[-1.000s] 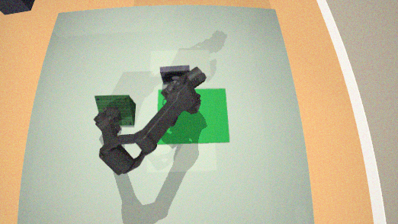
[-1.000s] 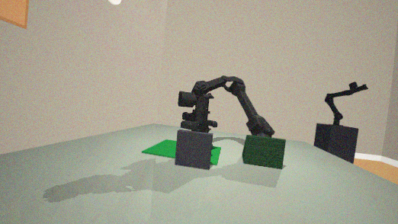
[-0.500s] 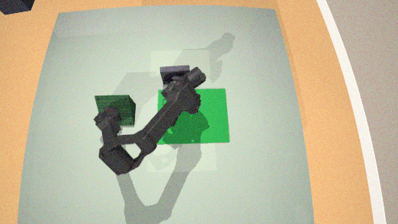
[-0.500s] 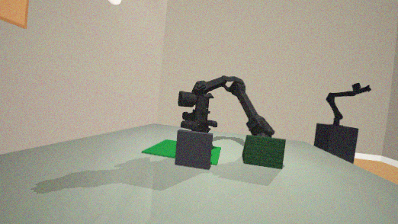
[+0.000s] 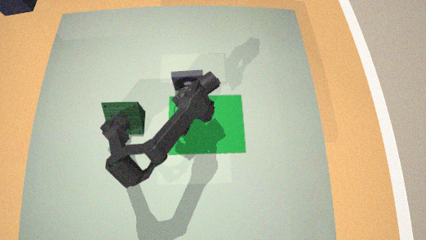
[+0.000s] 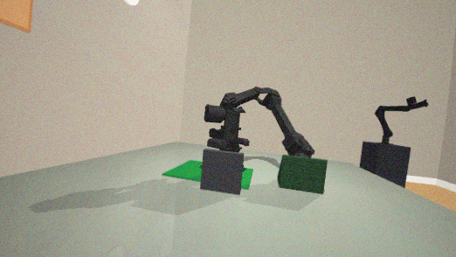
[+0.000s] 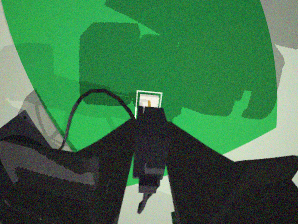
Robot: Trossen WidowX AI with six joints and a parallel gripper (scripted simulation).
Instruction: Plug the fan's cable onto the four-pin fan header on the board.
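Now: gripper tip 10 mm below the dark fan cable plug and 10 mm past it. Round my gripper tip: green circuit board: 60 mm below, 60 mm ahead, 20 mm to the right; then fan block: 140 mm to the left, 20 mm above, 10 mm behind; then white four-pin fan header: 40 mm below, 10 mm behind.
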